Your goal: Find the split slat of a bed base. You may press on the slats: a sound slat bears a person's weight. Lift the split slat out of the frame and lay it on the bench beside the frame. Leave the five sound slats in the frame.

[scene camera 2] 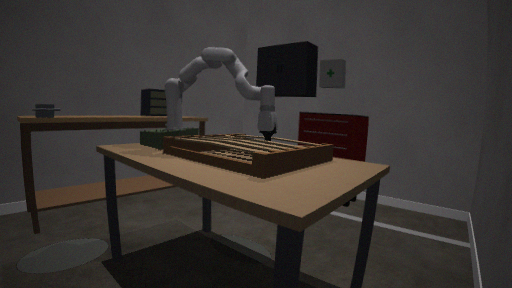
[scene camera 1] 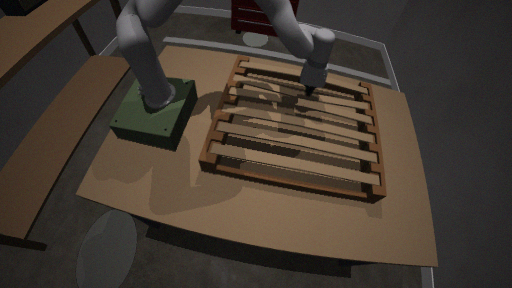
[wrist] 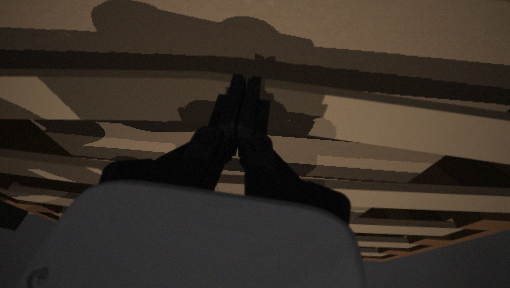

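Note:
The brown bed frame (scene camera 1: 377, 193) (scene camera 2: 295, 160) stands on the bench (scene camera 1: 300, 225) (scene camera 2: 325, 185), with six pale slats lying across it. The front slat (scene camera 1: 300, 163) spans between the side rails. My gripper (scene camera 1: 310, 93) (scene camera 2: 268, 137) (wrist: 247, 94) is shut and empty, pointing down at about the second slat from the back (scene camera 1: 347, 101), right of its middle. In the wrist view, the closed fingertips lie over the far edge of a shadowed slat (wrist: 400, 117). I cannot tell whether they touch it. No split can be made out on any slat.
The green base block (scene camera 1: 150, 117) (scene camera 2: 150, 138) under my arm stands left of the frame. A wooden side table (scene camera 1: 55, 125) (scene camera 2: 100, 119) stands beyond it. A red drawer cabinet (scene camera 1: 250, 22) (scene camera 2: 332, 137) stands on the floor behind the bench. The arm casts shadows across the slats.

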